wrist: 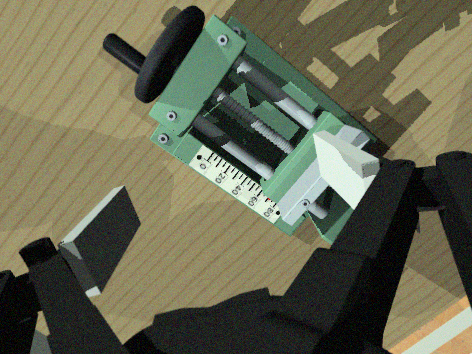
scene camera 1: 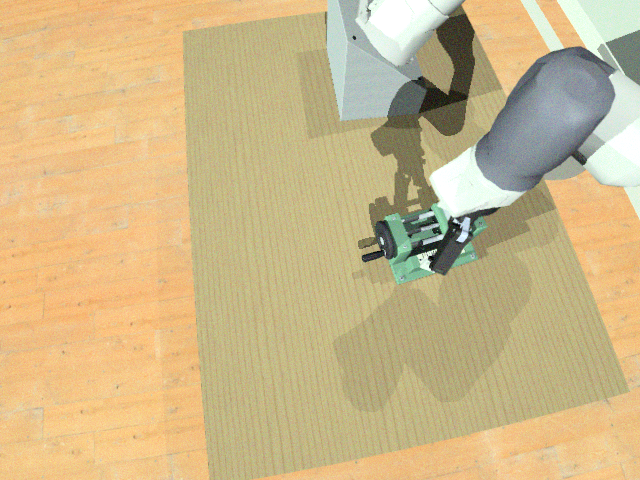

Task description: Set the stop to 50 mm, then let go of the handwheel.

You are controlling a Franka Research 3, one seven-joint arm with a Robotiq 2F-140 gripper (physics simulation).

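Note:
The black handwheel [scene camera 1: 385, 240] [wrist: 170, 55] with its crank handle [scene camera 1: 372, 256] [wrist: 122, 52] is at the left end of the green fixture [scene camera 1: 395, 227] [wrist: 200, 75]. The stop, a green block with a light grey face [wrist: 295, 165], sits towards the far end of the rods. A small red mark shows by its lower edge, between the 60 and 80 labels of the white scale [wrist: 230, 182]. My gripper [scene camera 1: 448, 248] [wrist: 223, 180] is open and empty. It is over the stop's end of the fixture, apart from the handwheel. One finger partly covers the stop's end in the wrist view.
The fixture rests on a tan mat [scene camera 1: 268, 310] over a wooden floor [scene camera 1: 93, 206]. A grey pedestal [scene camera 1: 361, 93] with a white arm part [scene camera 1: 403, 31] stands at the back. My arm [scene camera 1: 547, 118] reaches in from the right.

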